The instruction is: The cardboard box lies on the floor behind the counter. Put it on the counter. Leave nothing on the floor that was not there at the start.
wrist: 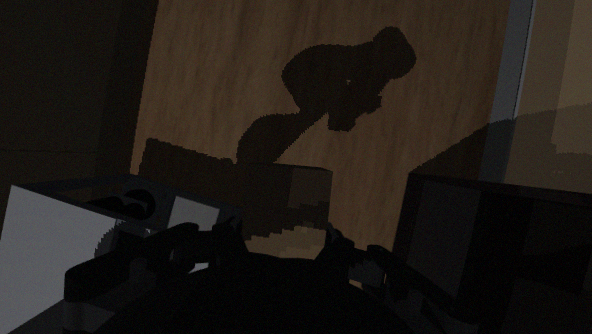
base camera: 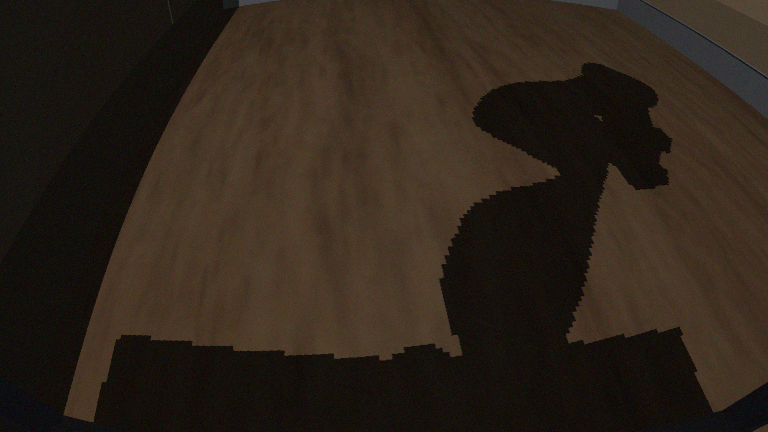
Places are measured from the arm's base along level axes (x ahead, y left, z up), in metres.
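Where they show: gripper, fingertip midpoint: (wrist: pixel 284 228).
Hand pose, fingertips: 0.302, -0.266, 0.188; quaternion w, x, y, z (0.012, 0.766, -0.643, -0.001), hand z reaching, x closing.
After its pixels a point has its place, as x, y, z.
The cardboard box (wrist: pixel 311 187) {0.344, -0.273, 0.214} is between the two fingertips in the wrist view, partly in shadow, with a lighter patch low on its near face. My gripper (wrist: pixel 284 228) {0.302, -0.266, 0.188} is shut on it and holds it above the floor (wrist: pixel 215 65) {0.612, 0.121, -0.397} (base camera: pixel 300 177) {0.526, 0.113, -0.396}. The gripper and the box do not show in the base camera view, where the arm's shadow (base camera: pixel 520 257) {0.392, -0.139, -0.396} falls on the floor. A dark upright face (wrist: pixel 55 80) {0.372, 0.341, -0.113} (base camera: pixel 69 69) {0.458, 0.351, -0.172} runs along the left. I cannot tell whether it is the counter's side; no counter top can be made out.
A pale grey skirting (base camera: pixel 692 48) {1.149, -0.938, -0.361} (wrist: pixel 507 95) {0.838, -0.975, -0.344} and a wall run along the right. A white and dark structure (wrist: pixel 50 240) stands low at the left of the wrist view, near the left finger. A dark block-like body (wrist: pixel 440 230) {0.274, -0.837, -0.297} stands at the right, beside the right finger.
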